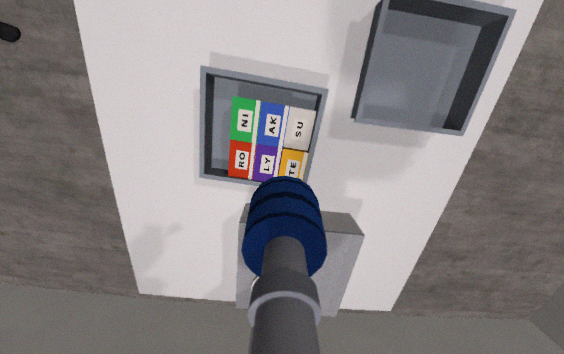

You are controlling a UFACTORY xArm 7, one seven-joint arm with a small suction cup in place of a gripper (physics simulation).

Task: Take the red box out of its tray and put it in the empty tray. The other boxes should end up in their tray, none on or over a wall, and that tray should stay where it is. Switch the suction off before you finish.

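Frame: origin at the arm's base, x ahead, y left, z up, level; millimetres.
Seen in the pictures: hand, its tool point: (284,207).
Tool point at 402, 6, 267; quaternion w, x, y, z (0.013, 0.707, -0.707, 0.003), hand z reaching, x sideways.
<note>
A point is followed by its place in that frame, as x, y, z.
The red box (240,160) @(330, 92, -51), labelled RO, stands in a corner of the left grey tray (203,125) @(404, 164, -43). With it are a green box (243,120) @(417, 82, -46), a blue box (271,124) @(412, 25, -45), a white box (300,129) @(404, -37, -58), a purple box (265,164) @(325, 36, -48) and a yellow box (293,162) @(334, -26, -42) partly hidden by the cup. They stand close together in two rows of three. The empty grey tray (405,75) @(527, -259, -91) is at the upper right. My blue suction cup (285,195) is above the near side of the left tray, with no box seen on it; its underside is hidden.
A grey block (342,255) @(117, -160, 2) stands behind the cup, at the lower edge of the white table top (150,150) @(334, 321, -93). A dark rounded object (9,32) shows at the upper left, over the brown floor. The walls of both trays stand up from the table.
</note>
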